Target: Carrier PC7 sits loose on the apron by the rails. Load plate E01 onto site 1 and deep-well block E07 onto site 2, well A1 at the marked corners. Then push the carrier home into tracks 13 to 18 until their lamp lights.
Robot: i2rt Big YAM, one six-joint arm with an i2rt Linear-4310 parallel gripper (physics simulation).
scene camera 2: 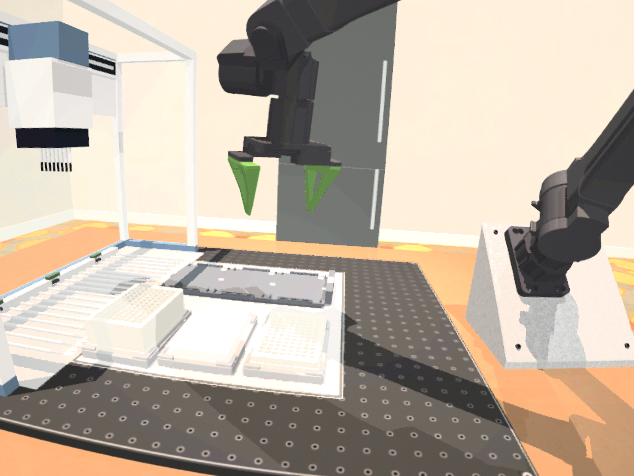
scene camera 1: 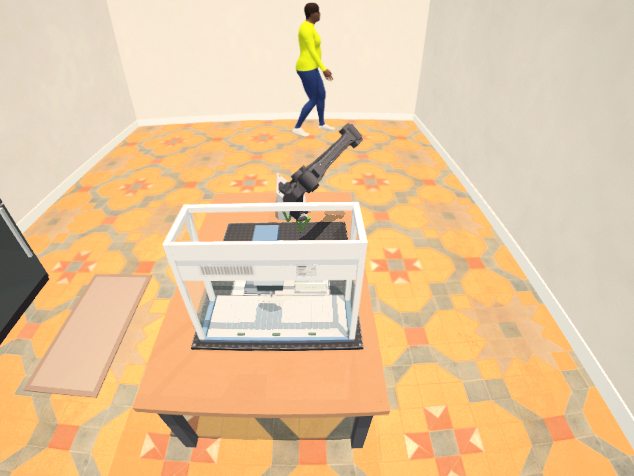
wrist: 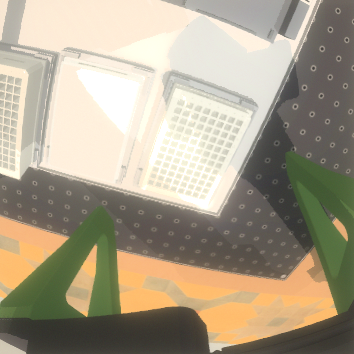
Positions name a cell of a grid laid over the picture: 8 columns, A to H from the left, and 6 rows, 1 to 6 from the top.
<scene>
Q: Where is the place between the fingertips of the gripper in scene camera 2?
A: At D3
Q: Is the gripper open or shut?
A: Open.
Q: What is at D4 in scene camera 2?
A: A grey carrier.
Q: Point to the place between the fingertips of the gripper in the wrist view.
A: E4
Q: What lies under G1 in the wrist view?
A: A grey carrier.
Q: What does the gripper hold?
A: Nothing.
</scene>
